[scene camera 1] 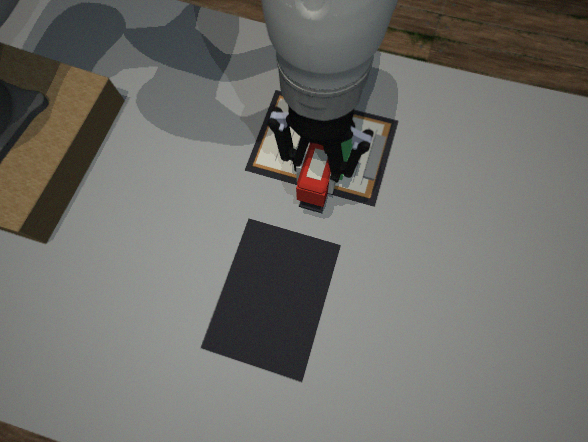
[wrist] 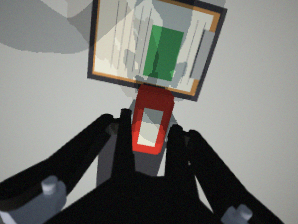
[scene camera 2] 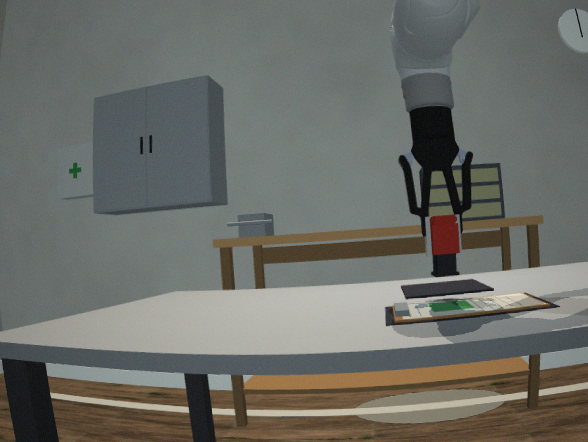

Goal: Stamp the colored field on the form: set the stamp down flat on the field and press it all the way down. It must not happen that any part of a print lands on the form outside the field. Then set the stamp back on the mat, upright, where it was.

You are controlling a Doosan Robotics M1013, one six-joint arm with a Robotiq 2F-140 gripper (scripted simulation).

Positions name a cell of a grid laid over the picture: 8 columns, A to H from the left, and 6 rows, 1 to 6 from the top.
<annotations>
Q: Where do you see a dark mat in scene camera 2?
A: At F4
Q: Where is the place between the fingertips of my gripper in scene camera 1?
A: At E3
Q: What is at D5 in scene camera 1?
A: A dark mat.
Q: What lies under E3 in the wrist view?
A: A red stamp.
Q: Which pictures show my gripper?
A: Scene camera 1, the wrist view and scene camera 2: all of them.
</annotations>
